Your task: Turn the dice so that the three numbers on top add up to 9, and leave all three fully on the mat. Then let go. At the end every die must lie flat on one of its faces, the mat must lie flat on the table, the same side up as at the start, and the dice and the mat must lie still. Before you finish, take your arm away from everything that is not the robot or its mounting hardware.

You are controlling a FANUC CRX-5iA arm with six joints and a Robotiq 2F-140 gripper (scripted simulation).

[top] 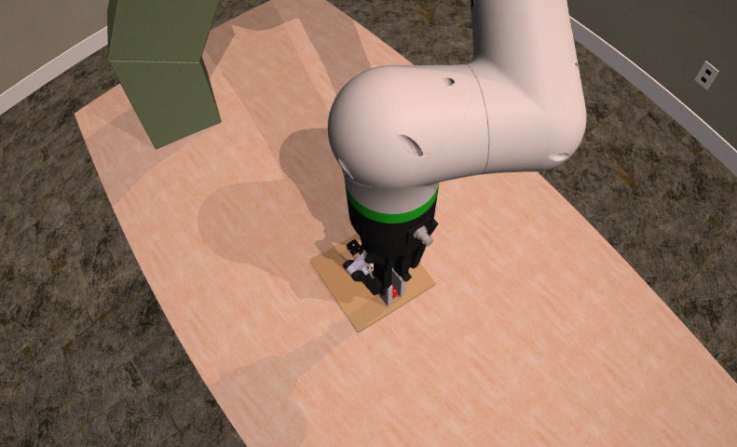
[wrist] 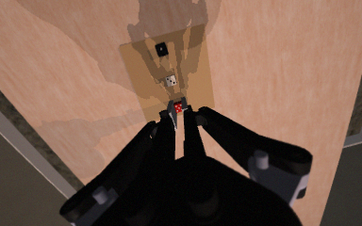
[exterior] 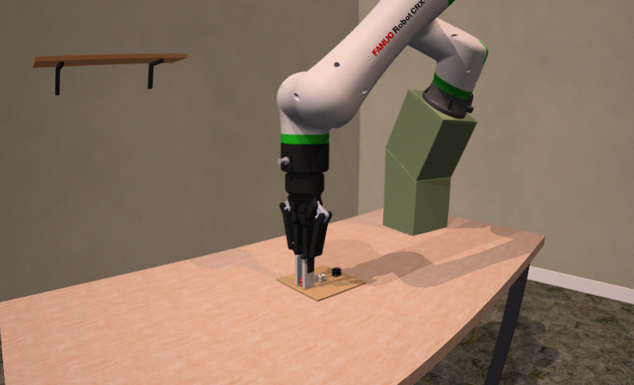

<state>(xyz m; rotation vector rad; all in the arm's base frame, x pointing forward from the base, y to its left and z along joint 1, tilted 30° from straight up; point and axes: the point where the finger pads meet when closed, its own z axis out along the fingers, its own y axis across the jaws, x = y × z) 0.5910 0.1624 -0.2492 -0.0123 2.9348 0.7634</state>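
My gripper is now 30 mm above the red die. The rest, counted from my hand: tan square mat (50 mm behind, 40 mm below); black die (100 mm behind, 30 mm below); white die (50 mm behind, 30 mm below).
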